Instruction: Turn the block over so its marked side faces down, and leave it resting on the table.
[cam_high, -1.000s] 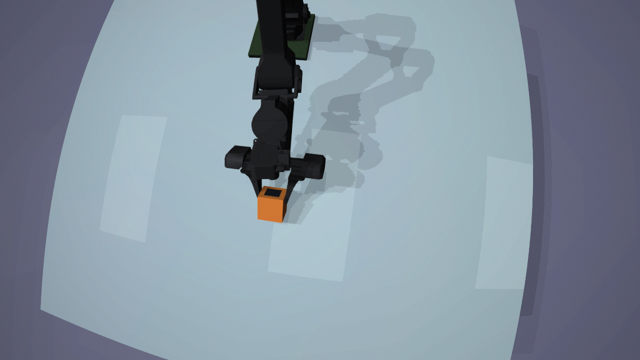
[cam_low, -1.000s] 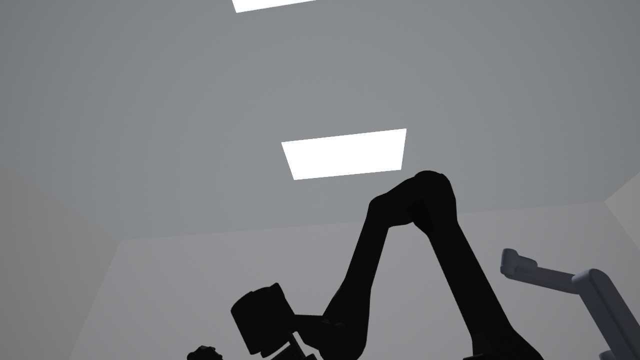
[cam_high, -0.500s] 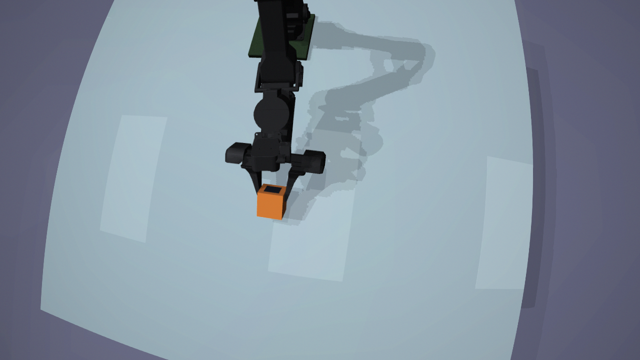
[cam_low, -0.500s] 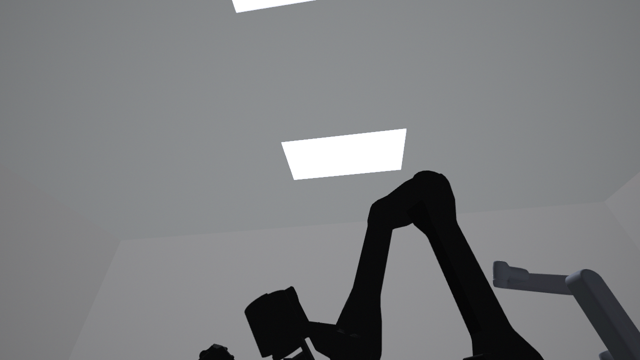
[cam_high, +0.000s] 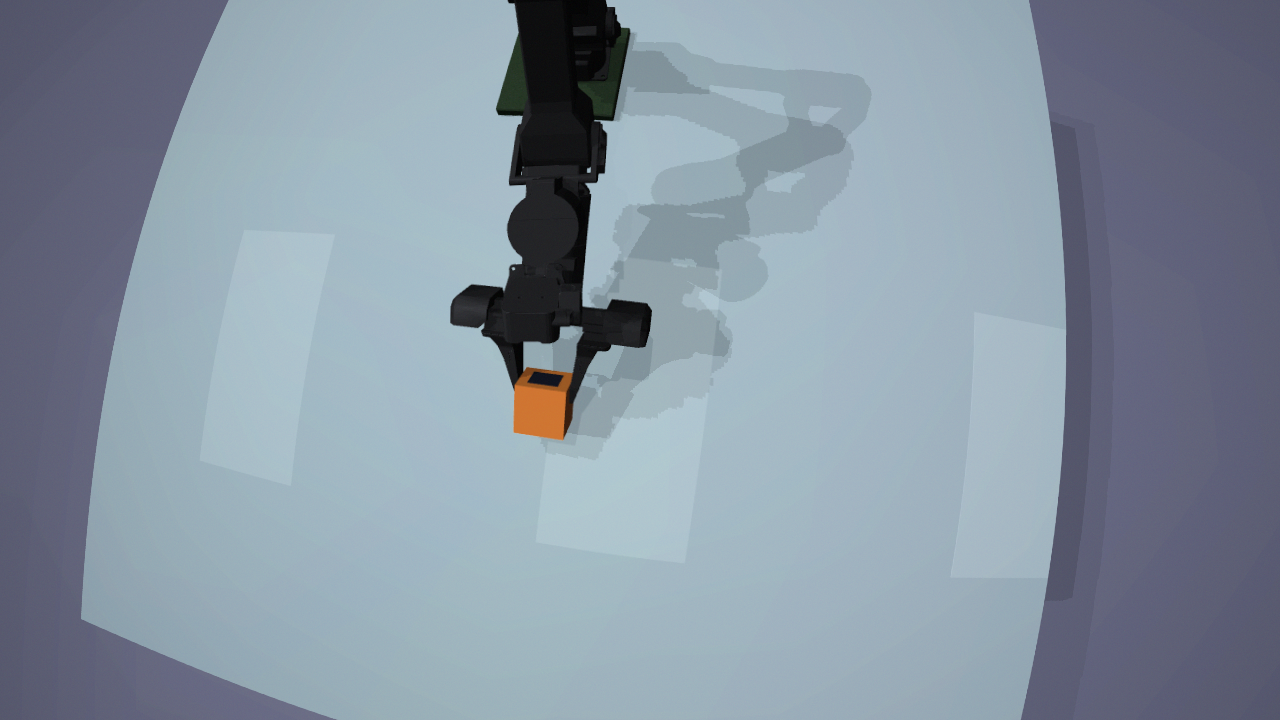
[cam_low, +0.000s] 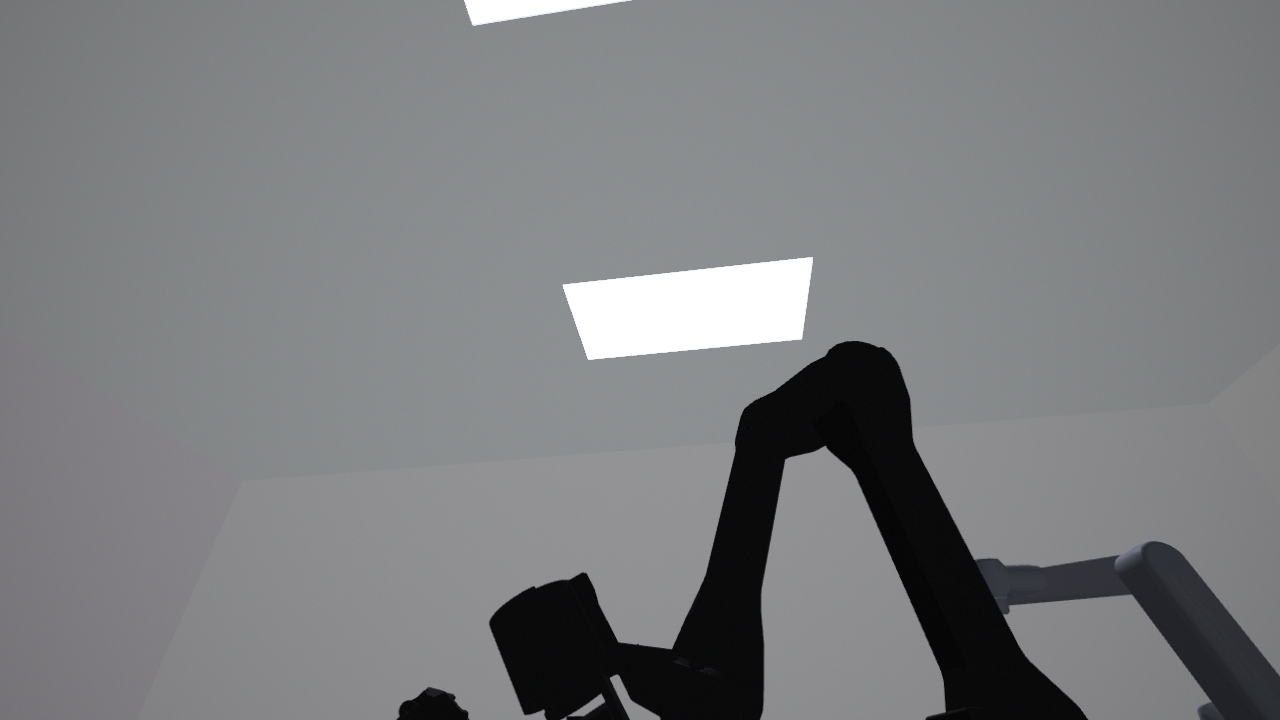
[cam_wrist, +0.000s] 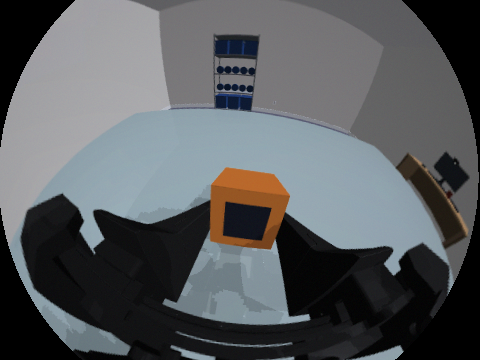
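The orange block is 1 cm behind my gripper tip.
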